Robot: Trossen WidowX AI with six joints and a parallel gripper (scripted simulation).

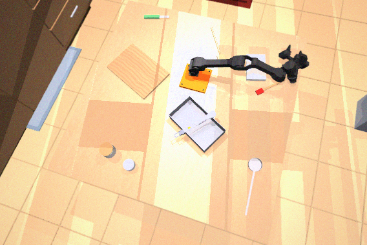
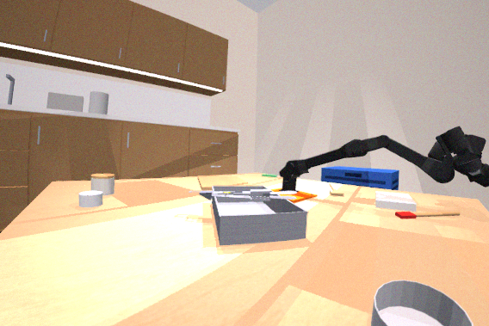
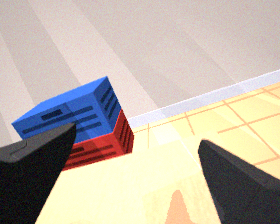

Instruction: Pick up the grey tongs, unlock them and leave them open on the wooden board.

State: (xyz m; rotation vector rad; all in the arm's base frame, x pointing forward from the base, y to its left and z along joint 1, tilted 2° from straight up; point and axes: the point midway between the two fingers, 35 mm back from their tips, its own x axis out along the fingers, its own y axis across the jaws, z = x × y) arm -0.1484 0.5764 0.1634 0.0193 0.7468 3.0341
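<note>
My gripper tip is now 580 mm short of the yellow lock piece, 530 mm to the left of it and 90 mm above it. From my gripper tip the other things lie so: red spatula 220 mm ahead, 150 mm below, 110 mm to the right; white block 200 mm to the right, 140 mm below, 90 mm ahead; roasting tin 540 mm ahead, 490 mm to the right, 120 mm below.
</note>
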